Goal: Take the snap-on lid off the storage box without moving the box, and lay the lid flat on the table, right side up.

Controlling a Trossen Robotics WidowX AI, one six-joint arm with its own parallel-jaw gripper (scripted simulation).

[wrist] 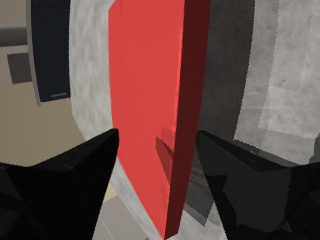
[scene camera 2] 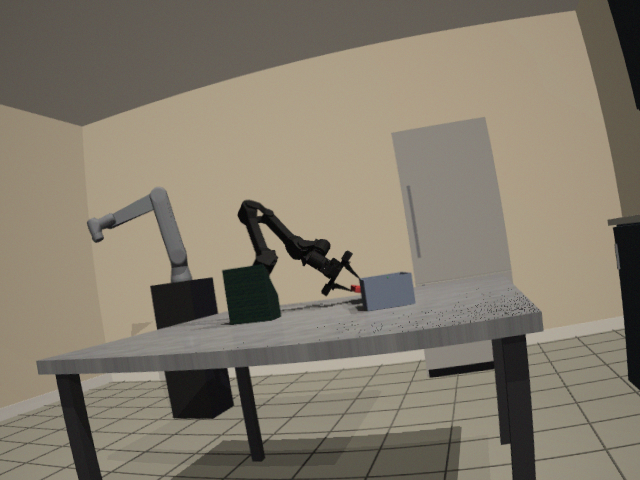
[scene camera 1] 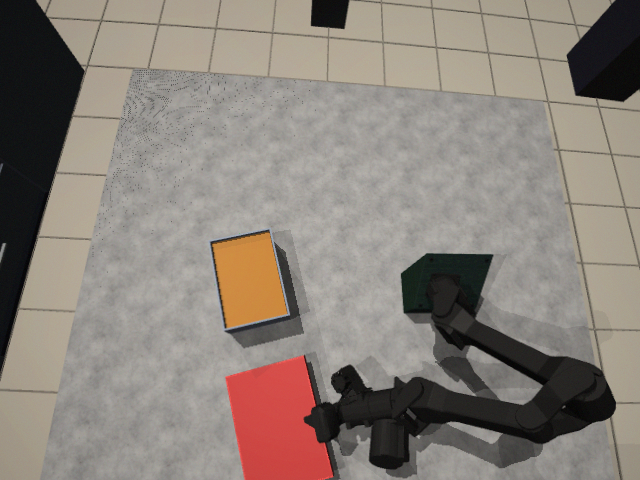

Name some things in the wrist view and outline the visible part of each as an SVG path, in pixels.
My gripper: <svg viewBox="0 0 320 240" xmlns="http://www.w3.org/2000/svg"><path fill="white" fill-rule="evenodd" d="M197 131L199 163L205 173L205 180L223 223L221 225L228 240L320 240L320 161L301 164L300 167L284 167L259 155L253 155L212 133ZM119 129L99 133L76 148L69 148L68 151L44 160L43 163L40 161L32 167L0 163L0 240L92 240L108 181L111 180L112 169L115 167L119 152Z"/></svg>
A red lid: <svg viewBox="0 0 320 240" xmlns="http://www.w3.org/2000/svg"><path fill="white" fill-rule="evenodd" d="M116 0L112 7L109 8L108 60L109 88L111 88L112 129L119 129L119 147L117 147L119 152L117 152L117 157L119 157L128 179L131 180L132 187L135 189L137 196L140 197L141 203L147 209L149 219L151 219L153 225L159 231L161 239L167 240L179 232L185 195L187 195L189 175L191 175L197 127L199 127L201 99L203 99L205 64L207 64L205 56L207 56L209 13L211 13L209 11L209 7L211 7L209 1L211 0Z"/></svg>
